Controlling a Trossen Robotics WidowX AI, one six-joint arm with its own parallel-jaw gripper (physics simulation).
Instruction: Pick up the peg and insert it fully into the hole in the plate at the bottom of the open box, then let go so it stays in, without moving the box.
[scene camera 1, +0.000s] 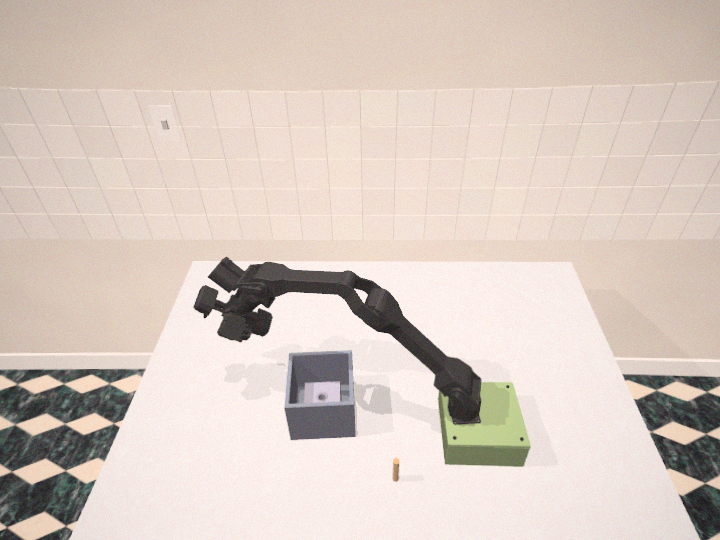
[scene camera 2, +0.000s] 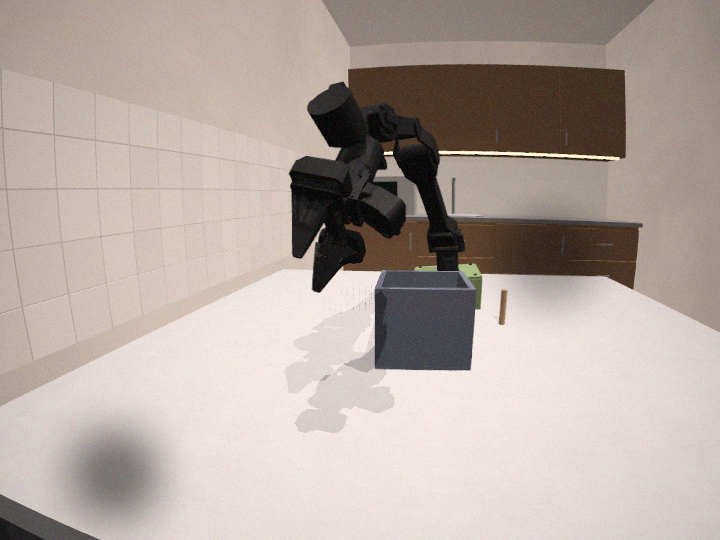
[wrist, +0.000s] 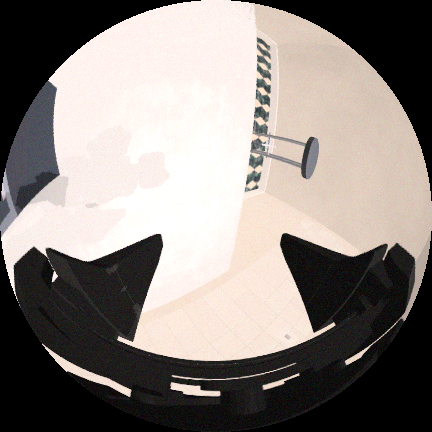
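Seen in the pictures: gripper, fingertip midpoint: (scene camera 1: 221, 323) (scene camera 2: 306, 276) (wrist: 223, 240); arm's base, link origin: (scene camera 1: 464, 412).
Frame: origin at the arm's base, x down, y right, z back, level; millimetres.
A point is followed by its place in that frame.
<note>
An orange-brown peg (scene camera 1: 395, 469) @(x 26, y -114, z -176 mm) (scene camera 2: 503, 306) @(x 39, y -106, z -181 mm) stands upright on the table, outside the box; it does not show in the wrist view. The open grey-blue box (scene camera 1: 321, 421) @(x 7, y 6, z -338 mm) (scene camera 2: 424, 331) @(x 14, y 88, z -417 mm) (wrist: 32, 140) stands on the table, to the peg's left and farther back in scene camera 1. Inside at its bottom is a pale plate (scene camera 1: 311, 387) @(x 24, y 117, z -364 mm) with a dark round hole (scene camera 1: 323, 397) @(x 39, y 95, z -335 mm). My gripper (scene camera 1: 223, 326) @(x -108, y 235, z -582 mm) (scene camera 2: 307, 273) @(x -108, y 235, z -582 mm) (wrist: 223, 240) @(x -108, y 235, z -582 mm) is open and empty, high above the table, to the box's back left in scene camera 1 and away from the peg. Its fingers are spread wide and tilted downward.
The arm reaches from a green base block (scene camera 1: 485, 455) @(x 36, y -90, z 32 mm) (scene camera 2: 478, 290) @(x 32, y -73, z -54 mm) to the right of the box, passing above and behind it. The white table (scene camera 1: 203, 494) @(x 82, y -107, z -609 mm) (scene camera 2: 232, 465) @(x 82, y 305, z -689 mm) ends near a tiled wall. A round stool (wrist: 311, 157) shows beyond the table edge.
</note>
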